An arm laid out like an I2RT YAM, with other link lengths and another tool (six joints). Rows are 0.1 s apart.
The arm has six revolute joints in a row. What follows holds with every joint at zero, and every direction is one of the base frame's. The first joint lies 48.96 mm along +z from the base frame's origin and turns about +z. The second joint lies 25.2 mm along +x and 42.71 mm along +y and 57.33 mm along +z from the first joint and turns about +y. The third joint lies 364.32 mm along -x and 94.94 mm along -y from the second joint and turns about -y. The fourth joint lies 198.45 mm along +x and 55.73 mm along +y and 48.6 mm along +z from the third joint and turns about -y. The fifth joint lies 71.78 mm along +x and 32.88 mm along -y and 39.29 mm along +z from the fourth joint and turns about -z. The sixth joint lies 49.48 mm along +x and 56.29 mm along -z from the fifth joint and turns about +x. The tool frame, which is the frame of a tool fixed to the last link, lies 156 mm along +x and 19 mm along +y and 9 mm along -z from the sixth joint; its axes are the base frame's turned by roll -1.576, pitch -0.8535 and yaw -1.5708 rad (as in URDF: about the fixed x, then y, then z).
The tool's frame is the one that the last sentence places.
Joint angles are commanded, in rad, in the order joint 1, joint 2, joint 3, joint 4, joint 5, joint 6. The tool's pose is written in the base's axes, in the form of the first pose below.
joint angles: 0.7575, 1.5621, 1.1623, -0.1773, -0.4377, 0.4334
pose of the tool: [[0.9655 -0.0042 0.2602 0.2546], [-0.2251 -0.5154 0.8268 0.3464], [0.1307 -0.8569 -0.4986 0.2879], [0 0 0 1]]
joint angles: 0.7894, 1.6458, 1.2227, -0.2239, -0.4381, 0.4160
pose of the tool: [[0.9781 -0.0123 0.2076 0.2564], [-0.1787 -0.5602 0.8088 0.3675], [0.1064 -0.8282 -0.5502 0.2684], [0 0 0 1]]
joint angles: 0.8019, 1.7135, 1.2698, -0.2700, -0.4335, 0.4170
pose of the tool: [[0.9836 -0.0443 0.1749 0.2612], [-0.1661 -0.6007 0.7820 0.3793], [0.0704 -0.7982 -0.5982 0.2491], [0 0 0 1]]
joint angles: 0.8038, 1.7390, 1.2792, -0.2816, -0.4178, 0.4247
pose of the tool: [[0.9822 -0.0672 0.1753 0.2658], [-0.1787 -0.6203 0.7637 0.3813], [0.0574 -0.7815 -0.6213 0.2386], [0 0 0 1]]
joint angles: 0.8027, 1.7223, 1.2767, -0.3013, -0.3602, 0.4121
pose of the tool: [[0.9727 -0.0636 0.2233 0.2721], [-0.2109 -0.6439 0.7354 0.3719], [0.0970 -0.7624 -0.6397 0.2374], [0 0 0 1]]
